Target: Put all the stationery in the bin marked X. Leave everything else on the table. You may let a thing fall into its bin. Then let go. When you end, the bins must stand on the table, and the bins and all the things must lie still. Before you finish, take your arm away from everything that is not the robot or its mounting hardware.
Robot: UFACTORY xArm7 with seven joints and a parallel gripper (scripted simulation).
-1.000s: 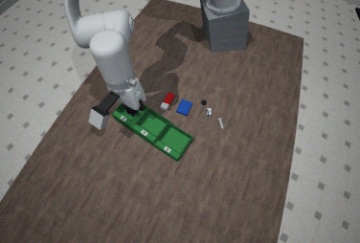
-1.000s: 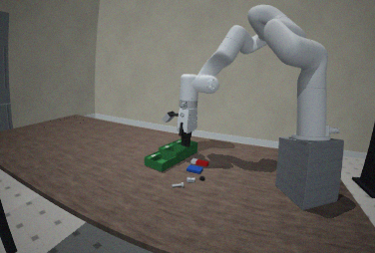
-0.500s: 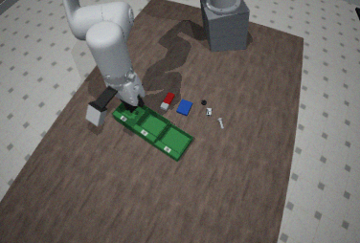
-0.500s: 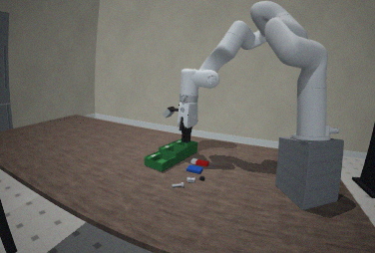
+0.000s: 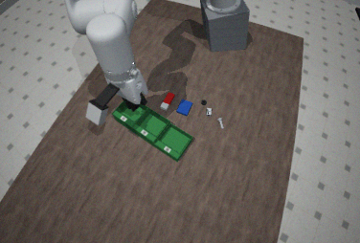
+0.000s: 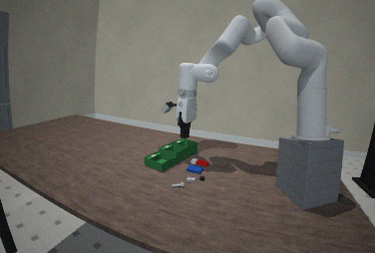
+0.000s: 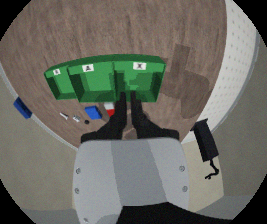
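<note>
Right now my hand is 70 mm above the green three-compartment bin, 60 mm to the right of it and 30 mm short of it. The rest, counted from my hand: blue block (140 mm to the left, 90 mm below, 80 mm behind); red block (90 mm below, 80 mm to the left, 80 mm behind); black round thing (200 mm to the left, 110 mm behind, 90 mm below).
</note>
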